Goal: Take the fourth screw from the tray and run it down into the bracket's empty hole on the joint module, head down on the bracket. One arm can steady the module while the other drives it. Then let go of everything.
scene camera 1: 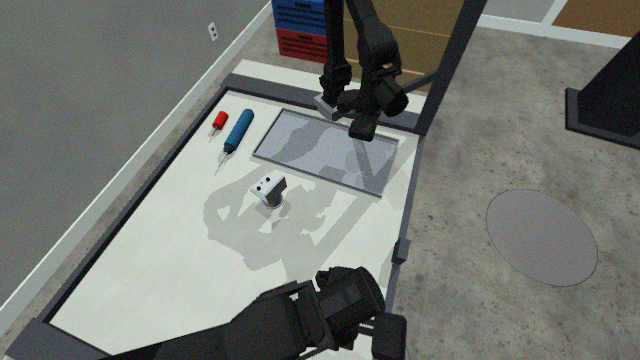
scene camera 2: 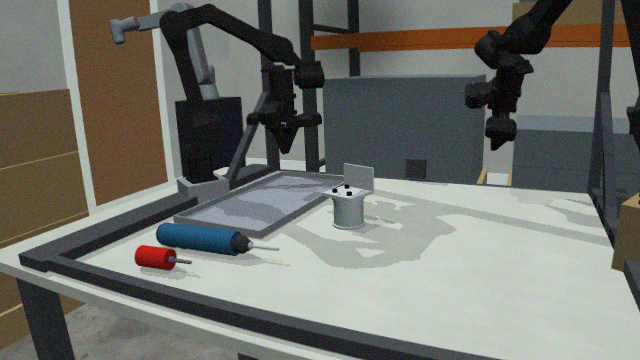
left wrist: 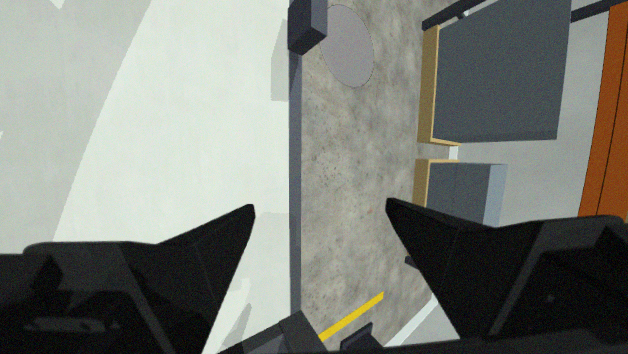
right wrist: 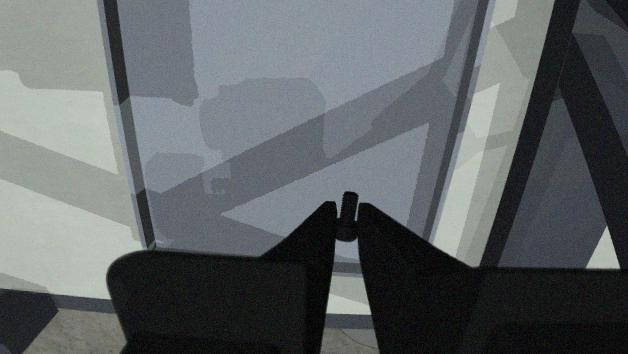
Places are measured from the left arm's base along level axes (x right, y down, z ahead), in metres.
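Pixels of known places: left gripper, fingertip midpoint: (scene camera 1: 368, 327) (left wrist: 320, 207); right gripper, fingertip midpoint: (scene camera 2: 285, 153) (right wrist: 346, 212); right arm's base at its link origin: (scene camera 1: 333, 98) (scene camera 2: 201, 179).
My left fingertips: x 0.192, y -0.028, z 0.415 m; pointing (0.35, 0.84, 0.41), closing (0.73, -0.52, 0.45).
Ahead of a thing's pixels: the offset from my left fingertips to its middle. Level surfaces: height alone.
My right gripper (right wrist: 346, 212) (scene camera 2: 286, 150) is shut on a black screw @[dx -0.338, dy +0.037, dz +0.374 m] (right wrist: 348, 212), held between the fingertips above the grey tray @[dx -0.424, dy +0.121, dz +0.296 m] (scene camera 1: 317, 175) (scene camera 2: 220, 230). The screw's threaded end points away from the gripper's body and its head lies nearer in the right wrist view. The joint module (scene camera 1: 272, 199) (scene camera 2: 348, 212) stands upright on the table beside the tray. Its light bracket @[dx -0.399, dy +0.047, dz +0.059 m] (scene camera 1: 265, 186) (scene camera 2: 359, 177) has an upright plate and a flat top with black screw heads; the empty hole is too small to make out clearly. My left gripper (left wrist: 320, 207) (scene camera 2: 496, 145) is open and empty, high over the table's edge.
A blue driver @[dx -0.654, dy +0.109, dz +0.105 m] (scene camera 1: 239, 130) (scene camera 2: 200, 238) and a short red driver @[dx -0.745, dy +0.112, dz +0.094 m] (scene camera 1: 220, 121) (scene camera 2: 155, 257) lie beside the tray, on the side away from the arms. A dark frame (scene camera 1: 135, 210) (scene camera 2: 200, 307) edges the white table @[dy +0.129 m] (scene camera 1: 165, 260) (scene camera 2: 450, 300).
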